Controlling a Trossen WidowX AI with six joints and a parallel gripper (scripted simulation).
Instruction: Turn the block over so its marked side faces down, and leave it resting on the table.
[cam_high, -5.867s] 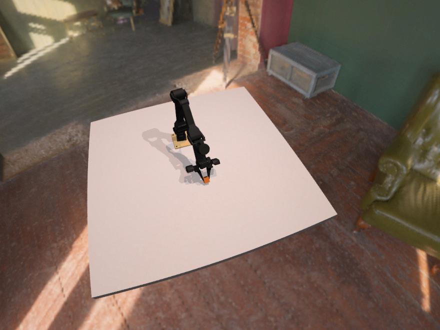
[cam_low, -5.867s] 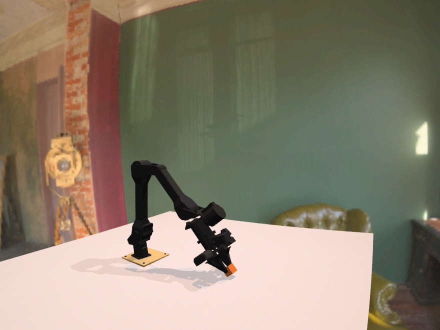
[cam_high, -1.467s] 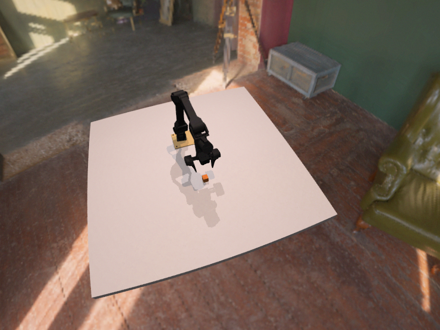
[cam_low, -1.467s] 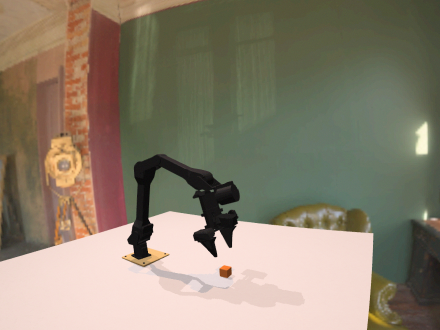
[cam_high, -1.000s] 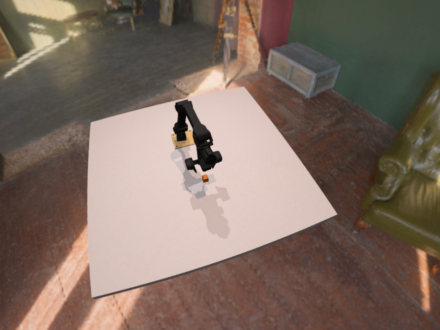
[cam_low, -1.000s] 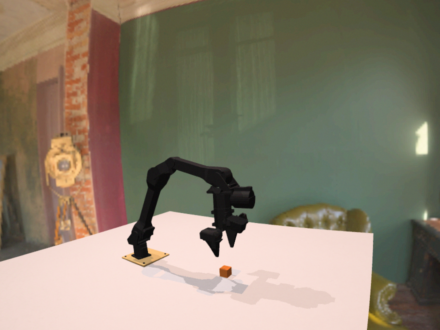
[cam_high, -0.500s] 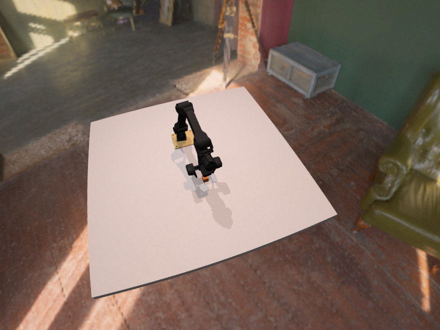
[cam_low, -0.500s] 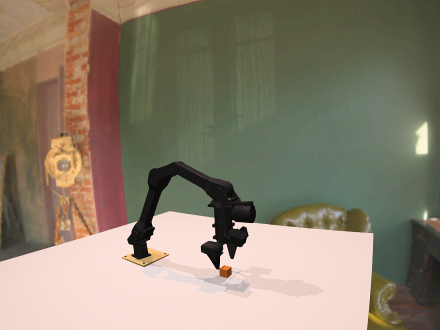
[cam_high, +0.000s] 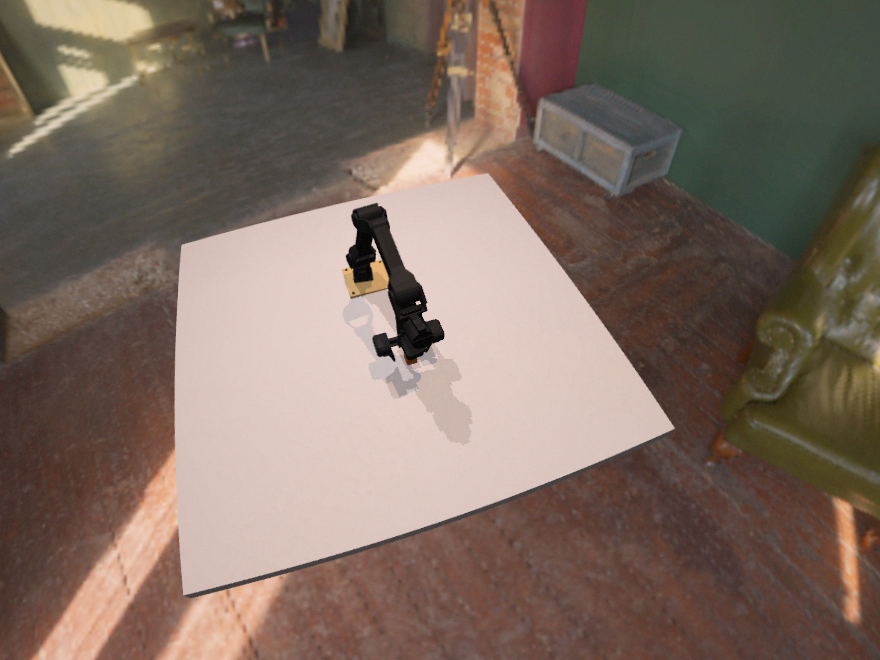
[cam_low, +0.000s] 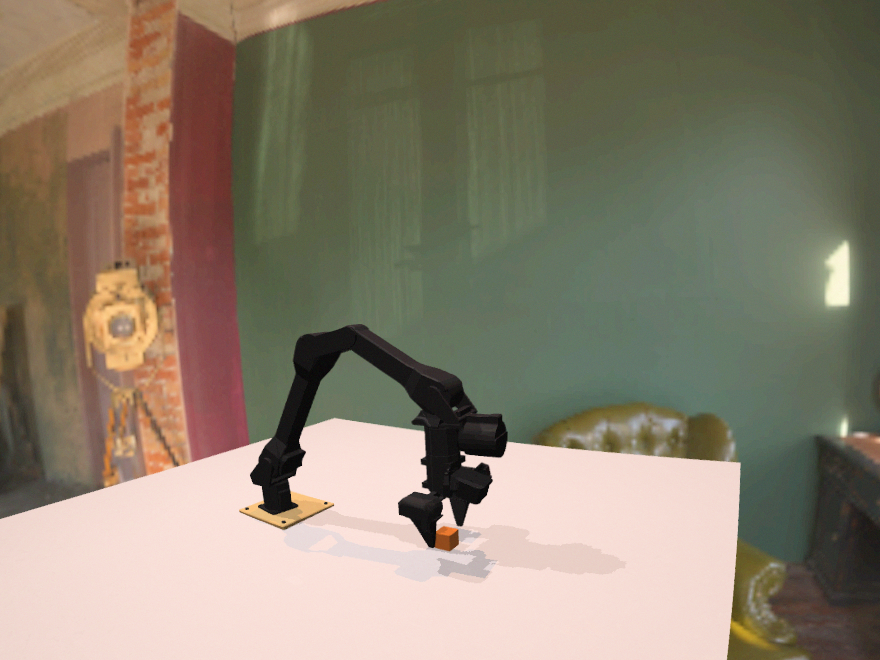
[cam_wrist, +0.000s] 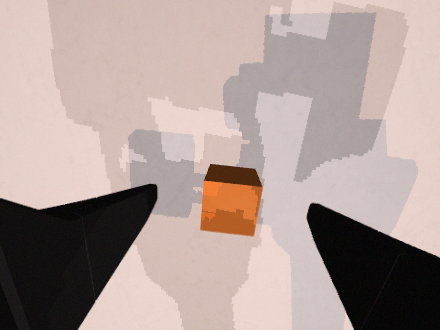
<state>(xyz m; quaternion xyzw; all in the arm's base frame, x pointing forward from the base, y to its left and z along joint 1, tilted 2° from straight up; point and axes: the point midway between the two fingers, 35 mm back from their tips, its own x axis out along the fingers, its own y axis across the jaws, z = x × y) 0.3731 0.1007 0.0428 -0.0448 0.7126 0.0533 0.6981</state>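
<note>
My gripper tip is now 10 mm past the orange block and 10 mm above it.
</note>
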